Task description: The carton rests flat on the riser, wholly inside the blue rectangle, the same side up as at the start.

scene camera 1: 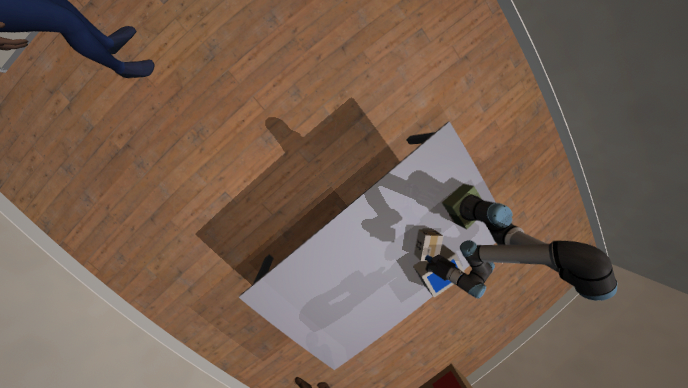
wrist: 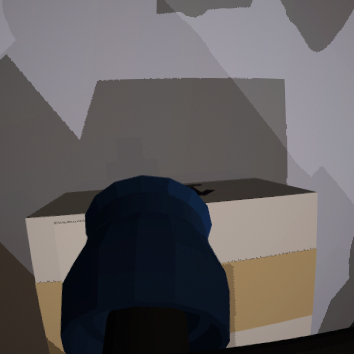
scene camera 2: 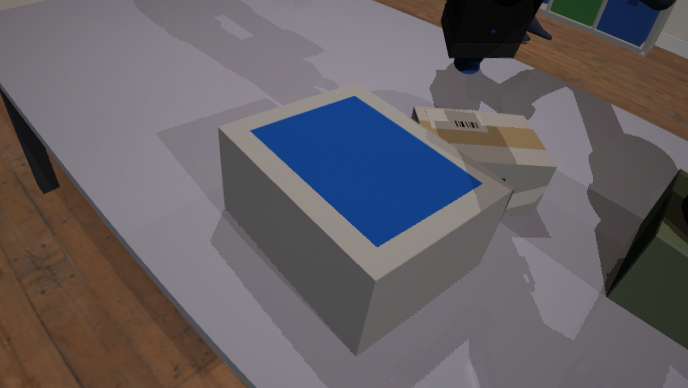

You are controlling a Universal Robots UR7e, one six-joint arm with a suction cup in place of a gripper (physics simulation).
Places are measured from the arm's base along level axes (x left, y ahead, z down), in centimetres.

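Pixels of known places: hand, its tool point: point(scene camera 1: 426, 257) point(wrist: 148, 229) point(scene camera 2: 466, 63); arm's base, origin of its link: point(scene camera 1: 470, 207).
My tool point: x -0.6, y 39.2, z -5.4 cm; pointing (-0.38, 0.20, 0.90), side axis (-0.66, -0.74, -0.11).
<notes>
For each thing: its middle in the pictures, then the offset to it from my tool point. Level surfaces: height alone.
- carton, middle of its body: point(wrist: 177, 272) point(scene camera 2: 473, 160) point(scene camera 1: 428, 245) dx +3.7, dy -6.2, dz +11.1 cm
- riser, middle of its body: point(scene camera 2: 356, 198) point(scene camera 1: 439, 271) dx +23.2, dy -0.2, dz +9.5 cm
- blue rectangle, middle of its body: point(scene camera 2: 363, 156) point(scene camera 1: 444, 276) dx +23.2, dy -0.2, dz +3.5 cm
- grey-white table, height of its surface: dz +15.5 cm
The carton point(scene camera 1: 432, 243) point(scene camera 2: 492, 137) point(wrist: 275, 290) is a pale box with a tan tape band and a barcode label on its upper face. It stands low behind the riser point(scene camera 2: 305, 196) point(scene camera 1: 428, 286), outside the blue rectangle point(scene camera 2: 365, 165) point(scene camera 1: 438, 283). The riser's corner hides part of the carton in scene camera 2. My suction gripper point(scene camera 1: 429, 259) point(scene camera 2: 467, 69) point(wrist: 148, 187) has a dark blue cup. The cup hangs above the carton's level with a visible gap in scene camera 2, and holds nothing. In the wrist view the cup covers part of the carton.
The grey-white table point(scene camera 1: 300, 285) point(scene camera 2: 100, 100) carries these things. A green block point(scene camera 1: 456, 202) point(scene camera 2: 660, 280) under the arm's base stands near the carton. A person's legs point(scene camera 1: 90, 45) show far off on the floor. A brown box with a red inside point(scene camera 1: 450, 381) lies beyond the table.
</notes>
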